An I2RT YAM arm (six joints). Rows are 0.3 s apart.
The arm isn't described. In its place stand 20 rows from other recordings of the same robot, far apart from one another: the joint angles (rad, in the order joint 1, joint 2, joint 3, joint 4, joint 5, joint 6), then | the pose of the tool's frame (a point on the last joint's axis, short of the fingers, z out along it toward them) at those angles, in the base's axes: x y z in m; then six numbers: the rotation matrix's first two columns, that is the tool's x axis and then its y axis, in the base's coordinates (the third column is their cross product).
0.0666 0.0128 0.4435 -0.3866 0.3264 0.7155 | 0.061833 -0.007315 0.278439 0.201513 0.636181 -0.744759 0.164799 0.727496 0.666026
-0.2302 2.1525 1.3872 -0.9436 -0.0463 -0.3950 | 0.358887 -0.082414 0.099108 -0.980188 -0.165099 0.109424 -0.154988 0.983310 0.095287
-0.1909 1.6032 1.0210 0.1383 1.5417 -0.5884 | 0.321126 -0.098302 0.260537 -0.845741 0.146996 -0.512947 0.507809 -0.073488 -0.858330
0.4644 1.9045 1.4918 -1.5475 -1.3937 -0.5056 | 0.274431 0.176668 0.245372 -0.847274 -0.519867 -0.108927 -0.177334 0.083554 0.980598
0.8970 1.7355 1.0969 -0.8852 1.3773 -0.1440 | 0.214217 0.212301 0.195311 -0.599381 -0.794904 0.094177 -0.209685 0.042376 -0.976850
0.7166 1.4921 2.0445 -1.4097 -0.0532 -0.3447 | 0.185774 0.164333 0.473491 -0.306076 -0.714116 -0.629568 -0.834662 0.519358 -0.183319
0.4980 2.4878 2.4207 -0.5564 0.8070 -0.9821 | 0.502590 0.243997 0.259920 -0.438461 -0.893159 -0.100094 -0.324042 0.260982 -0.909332
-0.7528 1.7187 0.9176 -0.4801 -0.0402 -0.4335 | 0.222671 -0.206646 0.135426 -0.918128 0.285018 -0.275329 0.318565 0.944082 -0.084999
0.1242 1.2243 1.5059 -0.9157 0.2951 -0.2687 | 0.235538 0.018971 0.423511 -0.597050 -0.330511 -0.730954 -0.046193 0.923835 -0.379994
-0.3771 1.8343 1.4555 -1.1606 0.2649 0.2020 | 0.314523 -0.134593 0.225229 -0.837551 0.539979 -0.083254 0.542082 0.802256 -0.250065
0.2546 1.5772 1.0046 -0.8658 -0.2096 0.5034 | 0.263773 0.076300 0.187312 -0.971954 0.234617 -0.016138 0.223700 0.943533 0.244345
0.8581 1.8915 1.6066 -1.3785 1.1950 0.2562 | 0.252054 0.241008 0.266070 -0.714443 -0.684449 -0.145260 -0.158042 0.360097 -0.919431
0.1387 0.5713 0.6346 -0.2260 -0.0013 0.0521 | 0.145372 0.020340 0.313878 -0.167476 0.029202 -0.985444 -0.130982 0.990041 0.051599
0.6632 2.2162 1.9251 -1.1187 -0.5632 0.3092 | 0.340863 0.290417 0.208803 -0.919875 -0.392138 0.007662 -0.323422 0.769442 0.550778
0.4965 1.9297 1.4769 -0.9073 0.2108 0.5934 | 0.339464 0.175439 0.201044 -0.951777 0.106255 -0.287804 0.126517 0.990564 -0.052687
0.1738 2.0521 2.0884 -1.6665 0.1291 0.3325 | 0.373479 0.060919 0.307250 -0.987779 0.155216 0.014169 0.151712 0.978337 -0.140854
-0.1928 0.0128 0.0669 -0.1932 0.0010 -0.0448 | 0.103988 -0.020337 0.174845 -0.144571 -0.017407 -0.989341 0.186292 0.981487 -0.044491
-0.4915 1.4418 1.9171 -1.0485 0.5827 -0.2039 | 0.223126 -0.141663 0.484518 -0.630552 0.145768 -0.762336 0.688246 0.559042 -0.462374
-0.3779 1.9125 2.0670 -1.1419 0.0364 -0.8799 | 0.372854 -0.149409 0.367773 -0.792830 -0.513894 -0.327617 -0.350984 0.824483 -0.443890
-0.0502 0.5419 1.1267 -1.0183 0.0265 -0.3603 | 0.064308 -0.004175 0.388908 -0.418735 -0.331838 -0.845308 -0.078490 0.940586 -0.330359
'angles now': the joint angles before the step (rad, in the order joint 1, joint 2, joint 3, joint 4, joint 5, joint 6). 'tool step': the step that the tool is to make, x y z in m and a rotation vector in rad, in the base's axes. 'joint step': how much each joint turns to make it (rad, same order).
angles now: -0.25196 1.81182 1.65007 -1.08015 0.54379 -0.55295
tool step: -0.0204 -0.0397 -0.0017 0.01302 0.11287 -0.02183
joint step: -0.12122 0.00010 0.00026 -0.05095 -0.00836 -0.11814
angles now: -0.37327 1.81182 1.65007 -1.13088 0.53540 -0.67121
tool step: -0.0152 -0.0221 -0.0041 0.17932 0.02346 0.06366
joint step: -0.08973 0.00046 -0.00012 -0.04250 -0.18846 -0.12025
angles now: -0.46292 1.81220 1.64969 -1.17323 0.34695 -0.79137
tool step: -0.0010 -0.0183 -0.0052 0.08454 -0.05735 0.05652
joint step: -0.05757 0.01576 0.00022 0.05101 -0.12702 -0.08847
